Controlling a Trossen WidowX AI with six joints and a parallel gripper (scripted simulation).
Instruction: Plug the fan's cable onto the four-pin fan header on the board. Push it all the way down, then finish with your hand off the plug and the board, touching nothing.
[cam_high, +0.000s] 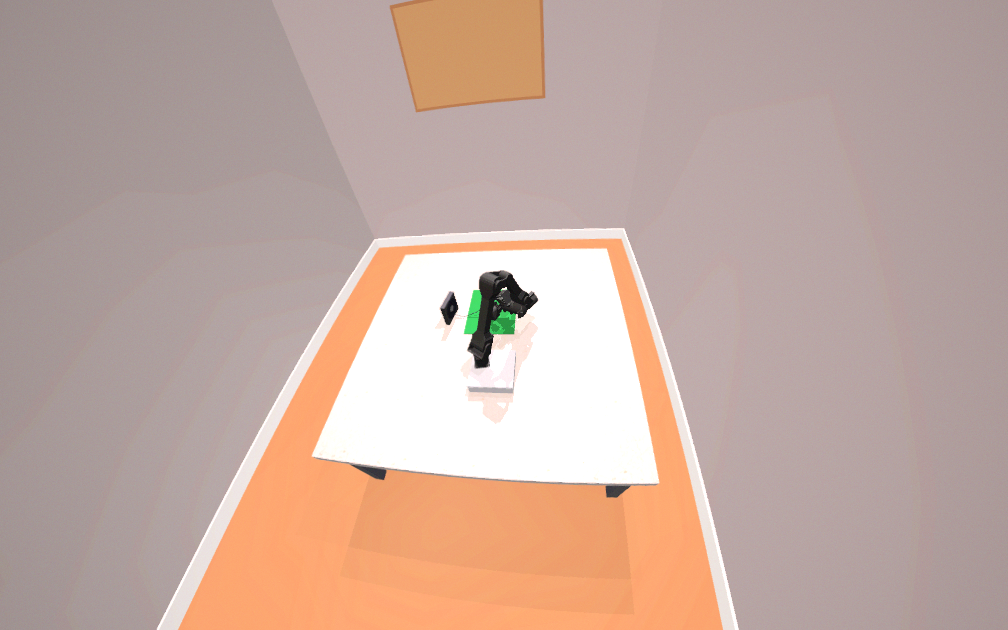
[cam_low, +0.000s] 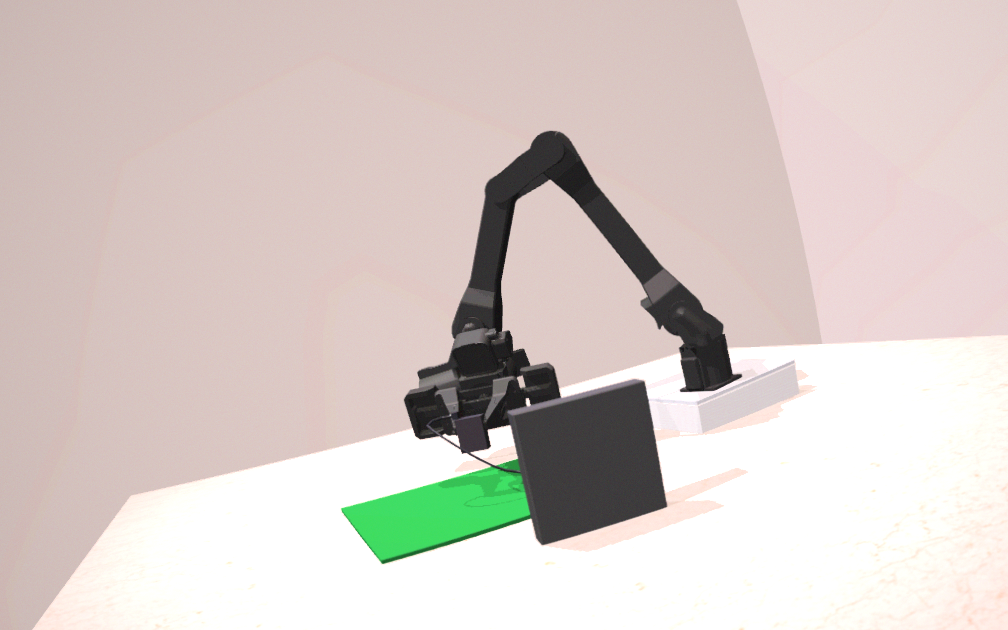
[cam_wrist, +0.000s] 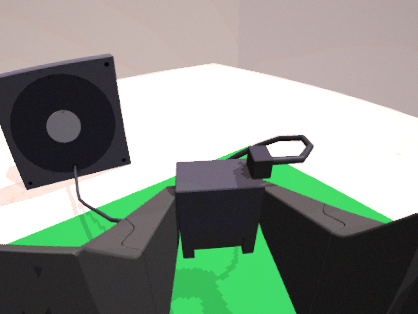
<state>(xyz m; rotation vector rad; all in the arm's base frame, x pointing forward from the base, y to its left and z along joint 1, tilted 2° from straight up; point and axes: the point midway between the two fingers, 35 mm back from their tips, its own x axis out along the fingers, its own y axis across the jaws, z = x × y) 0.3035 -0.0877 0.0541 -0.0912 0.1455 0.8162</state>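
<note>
The green board is 90 mm below my gripper tip. The rest, counted from my gripper tip: white four-pin header 80 mm below, 50 mm to the left, 50 mm behind; then dark square fan 200 mm to the left, 20 mm below; then dark fan plug 10 mm below.
</note>
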